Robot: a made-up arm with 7 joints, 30 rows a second.
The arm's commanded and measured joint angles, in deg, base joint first. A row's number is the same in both.
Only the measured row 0 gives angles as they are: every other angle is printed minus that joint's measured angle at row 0.
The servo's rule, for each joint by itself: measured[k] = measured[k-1] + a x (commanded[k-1-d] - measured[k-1]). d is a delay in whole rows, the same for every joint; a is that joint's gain. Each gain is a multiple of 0.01, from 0.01 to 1. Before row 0 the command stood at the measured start. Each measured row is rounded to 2 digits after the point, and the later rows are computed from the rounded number. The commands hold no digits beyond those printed.
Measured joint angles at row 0: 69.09 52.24 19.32 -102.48 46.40 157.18 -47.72
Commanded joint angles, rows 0 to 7: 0.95 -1.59 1.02 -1.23 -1.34 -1.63 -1.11; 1.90 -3.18 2.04 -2.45 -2.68 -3.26 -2.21; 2.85 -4.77 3.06 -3.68 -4.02 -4.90 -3.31; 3.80 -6.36 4.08 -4.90 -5.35 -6.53 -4.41; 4.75 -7.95 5.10 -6.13 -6.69 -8.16 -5.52; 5.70 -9.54 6.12 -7.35 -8.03 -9.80 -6.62; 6.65 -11.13 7.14 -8.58 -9.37 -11.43 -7.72; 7.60 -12.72 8.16 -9.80 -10.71 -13.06 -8.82
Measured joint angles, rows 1 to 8: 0.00 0.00 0.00 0.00 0.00 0.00 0.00; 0.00 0.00 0.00 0.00 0.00 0.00 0.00; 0.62 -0.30 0.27 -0.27 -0.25 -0.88 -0.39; 1.45 -0.85 0.73 -0.75 -0.71 -2.17 -1.03; 2.36 -1.59 1.34 -1.39 -1.34 -3.64 -1.83; 3.30 -2.50 2.05 -2.16 -2.10 -5.20 -2.73; 4.24 -3.54 2.84 -3.03 -2.97 -6.80 -3.71; 5.19 -4.68 3.69 -3.98 -3.93 -8.42 -4.73
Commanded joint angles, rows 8 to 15: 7.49 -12.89 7.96 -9.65 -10.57 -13.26 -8.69; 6.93 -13.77 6.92 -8.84 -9.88 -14.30 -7.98; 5.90 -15.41 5.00 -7.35 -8.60 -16.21 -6.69; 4.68 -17.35 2.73 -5.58 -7.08 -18.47 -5.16; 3.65 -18.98 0.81 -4.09 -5.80 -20.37 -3.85; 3.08 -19.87 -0.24 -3.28 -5.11 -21.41 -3.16; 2.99 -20.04 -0.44 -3.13 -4.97 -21.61 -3.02; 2.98 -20.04 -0.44 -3.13 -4.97 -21.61 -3.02
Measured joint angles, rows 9 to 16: 6.14 -5.91 4.59 -4.99 -4.96 -10.05 -5.78; 7.09 -7.20 5.52 -6.05 -6.05 -11.68 -6.84; 7.35 -8.28 6.15 -6.84 -6.91 -12.53 -7.49; 7.08 -9.32 6.35 -7.28 -7.47 -13.49 -7.66; 6.31 -10.48 6.00 -7.30 -7.68 -14.96 -7.32; 5.25 -11.79 5.15 -6.92 -7.57 -16.86 -6.56; 4.21 -13.16 4.02 -6.30 -7.23 -18.76 -5.61; 3.48 -14.43 2.91 -5.64 -6.83 -20.19 -4.75
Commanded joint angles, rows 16 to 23: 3.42 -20.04 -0.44 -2.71 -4.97 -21.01 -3.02; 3.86 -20.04 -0.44 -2.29 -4.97 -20.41 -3.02; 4.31 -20.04 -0.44 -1.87 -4.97 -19.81 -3.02; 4.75 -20.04 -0.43 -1.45 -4.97 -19.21 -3.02; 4.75 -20.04 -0.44 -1.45 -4.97 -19.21 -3.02; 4.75 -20.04 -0.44 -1.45 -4.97 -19.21 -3.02; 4.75 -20.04 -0.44 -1.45 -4.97 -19.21 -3.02; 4.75 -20.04 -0.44 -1.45 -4.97 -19.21 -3.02
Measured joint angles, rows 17 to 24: 3.16 -15.50 2.04 -5.09 -6.48 -20.96 -4.14; 3.04 -16.36 1.40 -4.66 -6.19 -21.31 -3.75; 3.29 -17.06 0.92 -4.23 -5.96 -21.15 -3.49; 3.66 -17.63 0.57 -3.80 -5.77 -20.75 -3.33; 4.08 -18.09 0.31 -3.38 -5.62 -20.24 -3.22; 4.52 -18.46 0.12 -2.96 -5.50 -19.68 -3.15; 4.67 -18.76 -0.03 -2.63 -5.40 -19.43 -3.10; 4.72 -19.00 -0.14 -2.37 -5.32 -19.31 -3.07
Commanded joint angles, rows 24 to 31: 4.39 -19.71 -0.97 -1.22 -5.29 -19.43 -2.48; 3.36 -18.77 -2.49 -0.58 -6.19 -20.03 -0.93; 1.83 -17.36 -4.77 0.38 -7.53 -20.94 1.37; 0.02 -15.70 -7.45 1.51 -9.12 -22.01 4.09; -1.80 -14.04 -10.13 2.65 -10.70 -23.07 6.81; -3.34 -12.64 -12.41 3.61 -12.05 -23.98 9.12; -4.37 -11.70 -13.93 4.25 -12.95 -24.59 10.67; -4.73 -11.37 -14.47 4.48 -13.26 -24.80 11.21
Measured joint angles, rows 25 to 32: 4.74 -19.20 -0.22 -2.17 -5.25 -19.26 -3.05; 4.75 -19.36 -0.28 -2.01 -5.20 -19.23 -3.04; 4.52 -19.43 -0.46 -1.84 -5.22 -19.34 -2.84; 3.77 -19.30 -0.99 -1.56 -5.40 -19.71 -2.17; 2.51 -18.93 -1.97 -1.13 -5.80 -20.37 -0.93; 0.89 -18.32 -3.39 -0.55 -6.43 -21.26 0.83; -0.86 -17.51 -5.14 0.15 -7.24 -22.24 2.92; -2.47 -16.58 -7.03 0.91 -8.15 -23.18 5.09
